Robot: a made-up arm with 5 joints.
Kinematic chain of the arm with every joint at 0, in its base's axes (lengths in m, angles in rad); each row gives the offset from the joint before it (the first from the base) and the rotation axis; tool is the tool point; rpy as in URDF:
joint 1: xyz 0 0 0.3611 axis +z
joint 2: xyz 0 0 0 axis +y
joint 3: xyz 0.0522 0 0.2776 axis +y
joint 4: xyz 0.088 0 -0.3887 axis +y
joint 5: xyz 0.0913 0 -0.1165 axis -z
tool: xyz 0 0 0 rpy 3.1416 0 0
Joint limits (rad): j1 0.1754..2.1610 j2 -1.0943..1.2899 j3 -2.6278..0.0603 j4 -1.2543..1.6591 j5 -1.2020..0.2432
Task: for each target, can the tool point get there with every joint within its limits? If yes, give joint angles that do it. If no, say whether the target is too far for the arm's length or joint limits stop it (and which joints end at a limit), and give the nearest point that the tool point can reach.
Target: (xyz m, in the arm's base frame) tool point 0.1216 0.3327 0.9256
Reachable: yes | joints 1.2205 -0.4054 -1.7764 1.3183 -0.5919
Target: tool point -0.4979 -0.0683 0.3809
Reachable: no: joint limits stop it (at a limit: joint 1, joint 2, joint 3) | nearest point -0.2135 -0.0378 0.2704 | short by 0.307 m
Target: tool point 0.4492 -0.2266 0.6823
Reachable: no: joint limits stop it (at a limit: joint 1, joint 3, joint 4) | nearest point 0.3071 -0.4584 0.7655 | short by 0.284 m
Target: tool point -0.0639 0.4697 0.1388
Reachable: yes | joints 1.7060 0.4434 -0.8530 0.5646 -0.2835
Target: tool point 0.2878 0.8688 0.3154
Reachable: no: too far | nearest point 0.2592 0.7824 0.3258 | short by 0.092 m
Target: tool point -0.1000 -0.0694 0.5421
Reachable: no: joint limits stop it (at a limit: joint 1, joint 2, joint 3, joint 4) | nearest point -0.1024 0.1529 0.5570 | short by 0.223 m
